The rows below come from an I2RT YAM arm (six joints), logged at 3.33 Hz.
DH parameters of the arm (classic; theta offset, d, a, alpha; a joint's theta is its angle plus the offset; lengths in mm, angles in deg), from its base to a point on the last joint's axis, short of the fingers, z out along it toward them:
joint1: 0 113.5 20 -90
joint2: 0 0 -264 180
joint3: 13.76 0 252.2 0
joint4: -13.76 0 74 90
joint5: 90 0 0 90
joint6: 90 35.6 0 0
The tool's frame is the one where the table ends.
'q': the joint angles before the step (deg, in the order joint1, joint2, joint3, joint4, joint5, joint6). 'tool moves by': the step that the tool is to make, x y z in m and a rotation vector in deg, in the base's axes. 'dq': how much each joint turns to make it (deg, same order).
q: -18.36 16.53 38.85 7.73 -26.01 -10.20
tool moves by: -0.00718 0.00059 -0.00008 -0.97 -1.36 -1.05
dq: -2.74 -1.67 -0.35 0.53 -1.68 0.54
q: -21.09 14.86 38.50 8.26 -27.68 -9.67
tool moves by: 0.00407 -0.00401 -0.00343 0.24 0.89 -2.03
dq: -2.37 0.52 -0.70 0.35 -0.35 0.09
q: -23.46 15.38 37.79 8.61 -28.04 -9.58
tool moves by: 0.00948 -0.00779 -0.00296 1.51 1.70 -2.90
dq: -2.38 2.10 -0.43 0.53 0.79 0.35
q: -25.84 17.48 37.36 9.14 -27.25 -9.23
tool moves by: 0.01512 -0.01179 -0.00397 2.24 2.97 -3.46
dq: -2.02 3.78 -0.10 0.18 1.58 -0.08
